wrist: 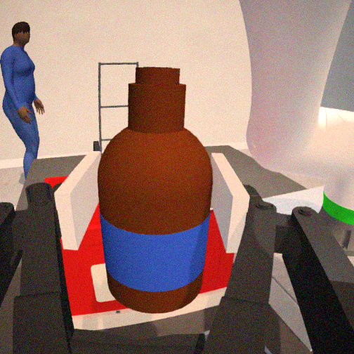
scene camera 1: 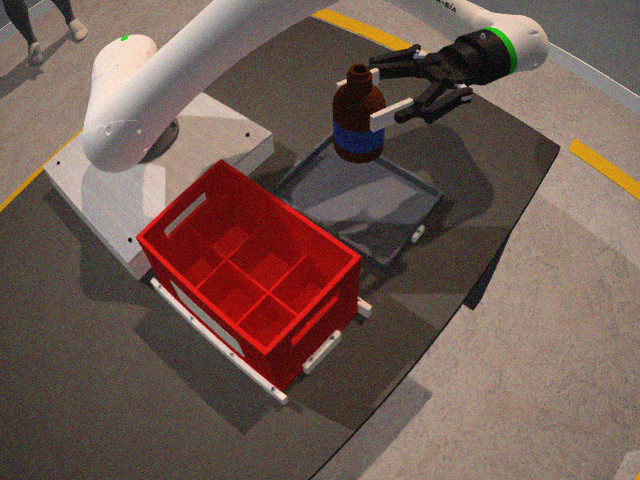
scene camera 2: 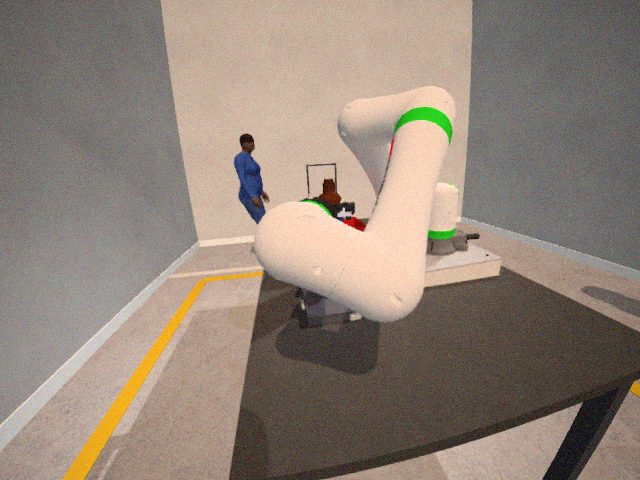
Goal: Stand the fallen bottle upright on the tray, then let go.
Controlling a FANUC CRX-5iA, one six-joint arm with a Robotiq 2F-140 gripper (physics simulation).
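Observation:
Brown bottle [scene camera 1: 353, 103], visible, also at [wrist: 154, 177]. The gripper [scene camera 1: 354, 107], visible, also at [wrist: 155, 173].

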